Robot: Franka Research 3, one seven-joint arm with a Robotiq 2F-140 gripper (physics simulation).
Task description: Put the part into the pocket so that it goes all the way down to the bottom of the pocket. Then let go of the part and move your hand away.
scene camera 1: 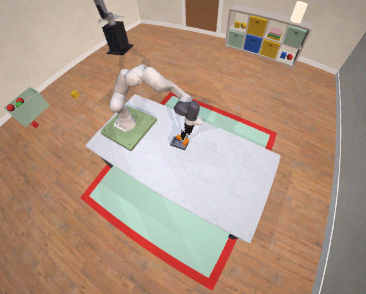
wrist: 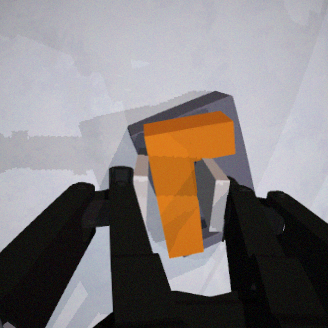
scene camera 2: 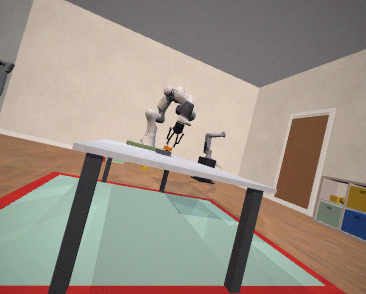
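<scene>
An orange L-shaped part [scene camera 1: 184, 141] [scene camera 2: 168, 148] [wrist: 172, 175] is held between the finger pads of my gripper [scene camera 1: 186, 135] [scene camera 2: 174, 142] [wrist: 171, 167]. The dark grey block with the pocket [scene camera 1: 174, 145] [scene camera 2: 161, 151] [wrist: 241, 150] lies on the table directly beneath the part. In the wrist view the part covers much of the pocket, and its stem end overlaps the block's near edge. In the scene camera 2 view the orange stands above the block's top. How much of the part's lower side is inside the pocket is hidden.
The block lies on the white table [scene camera 1: 215, 185] [scene camera 2: 135, 157]. The arm's green base plate [scene camera 1: 142, 127] [scene camera 2: 137, 145] is to the left of the block in the scene camera 1 view. A shelf unit [scene camera 1: 268, 17] and a second arm on a black stand [scene camera 1: 116, 37] [scene camera 2: 207, 161] are away from the table.
</scene>
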